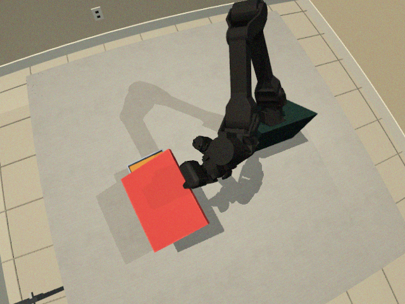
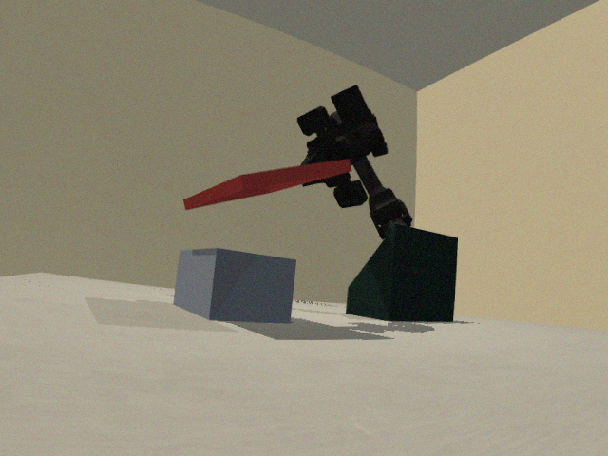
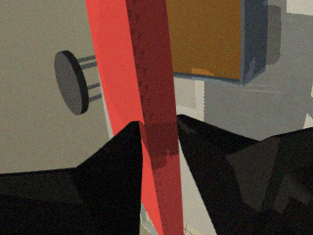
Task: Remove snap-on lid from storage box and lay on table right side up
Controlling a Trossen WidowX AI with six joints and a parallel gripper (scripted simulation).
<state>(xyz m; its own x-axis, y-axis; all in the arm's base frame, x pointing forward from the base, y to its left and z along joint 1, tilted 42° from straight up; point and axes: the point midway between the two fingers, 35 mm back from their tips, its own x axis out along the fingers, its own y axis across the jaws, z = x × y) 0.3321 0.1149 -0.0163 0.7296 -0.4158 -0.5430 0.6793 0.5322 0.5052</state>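
Right now the red lid is 8 cm ahead of my gripper tip, 3 cm below it and 1 cm to the left of it. From my gripper tip the other things lie so: grey-blue storage box 18 cm below, 8 cm to the right, 7 cm ahead.
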